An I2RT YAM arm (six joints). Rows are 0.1 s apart.
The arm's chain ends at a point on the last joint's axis. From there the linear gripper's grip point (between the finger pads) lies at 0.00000 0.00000 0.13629 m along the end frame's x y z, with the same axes.
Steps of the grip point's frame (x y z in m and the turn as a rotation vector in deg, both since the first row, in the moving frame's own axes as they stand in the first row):
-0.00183 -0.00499 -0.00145 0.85 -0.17 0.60
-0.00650 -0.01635 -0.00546 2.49 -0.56 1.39
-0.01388 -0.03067 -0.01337 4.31 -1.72 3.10
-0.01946 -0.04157 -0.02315 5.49 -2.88 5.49
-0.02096 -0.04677 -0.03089 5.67 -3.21 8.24
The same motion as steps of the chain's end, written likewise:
-0.00144 -0.00297 -0.00143 0.85 -0.17 0.60
-0.00524 -0.01041 -0.00532 2.49 -0.56 1.39
-0.01007 -0.02032 -0.01292 4.31 -1.72 3.10
-0.01326 -0.02823 -0.02235 5.49 -2.88 5.49
-0.01433 -0.03281 -0.03001 5.67 -3.21 8.24

